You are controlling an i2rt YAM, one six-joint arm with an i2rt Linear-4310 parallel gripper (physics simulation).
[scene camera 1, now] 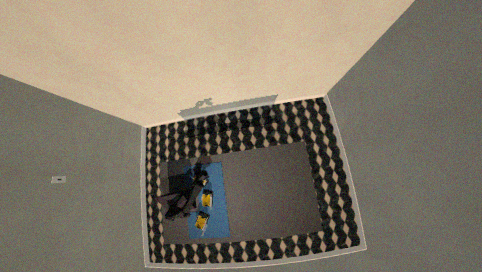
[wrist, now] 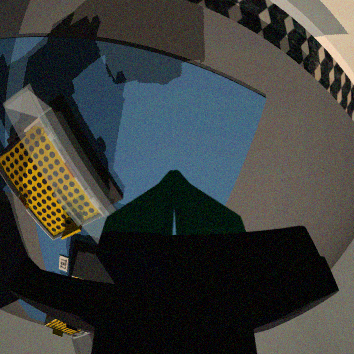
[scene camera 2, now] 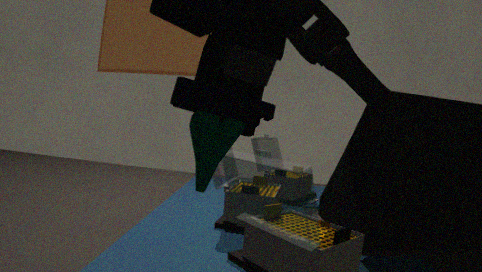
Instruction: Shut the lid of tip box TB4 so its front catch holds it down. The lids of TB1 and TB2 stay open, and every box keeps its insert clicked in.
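Frame: origin at the arm's base, x back, y left, z down, level; millimetres.
Where they show: gripper, fingertip midpoint: (scene camera 1: 207,173) (wrist: 173,177) (scene camera 2: 199,191); arm's base, origin of the base link: (scene camera 1: 173,205) (scene camera 2: 422,166).
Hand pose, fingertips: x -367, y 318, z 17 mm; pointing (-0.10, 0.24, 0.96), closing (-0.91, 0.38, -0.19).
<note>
Each offset is from my fingertips to the centre of the thing. "spot": to the spot under its first point. Level surfaces: height alone.
My gripper (scene camera 2: 200,190) (wrist: 173,177) is shut and empty; its green fingertips are low, on the lid side of the boxes. TB4 @[spot: dx +108, dy +10, dz +45 mm] (scene camera 2: 302,250), the nearest box in scene camera 2, has its yellow insert @[dx +113, dy -69, dz +42 mm] (scene camera 2: 310,229) (wrist: 37,185) seated. TB4's clear lid @[spot: dx +91, dy +26, dz -36 mm] (wrist: 27,106) is raised; in the wrist view it overlaps the right part of the insert. My arm partly hides TB4 in scene camera 1. TB2 (scene camera 1: 207,199) (scene camera 2: 250,206) and TB1 (scene camera 1: 201,221) (scene camera 2: 300,189) stand beyond, with the TB2 lid @[spot: dx +19, dy -45, dz -18 mm] (scene camera 2: 227,170) and TB1 lid (scene camera 2: 266,152) standing open.
The boxes stand on a blue mat @[dz +106 mm] (scene camera 1: 215,230) (scene camera 2: 150,230) (wrist: 170,125) on the grey table @[dz +110 mm] (scene camera 1: 270,195). TB2's label @[spot: dx +99, dy -264, dz +104 mm] (wrist: 63,262) and part of TB1 @[dx +99, dy -495, dz +42 mm] (wrist: 65,327) show at the lower left of the wrist view. The dark arm (scene camera 2: 240,60) reaches over from the right in scene camera 2.
</note>
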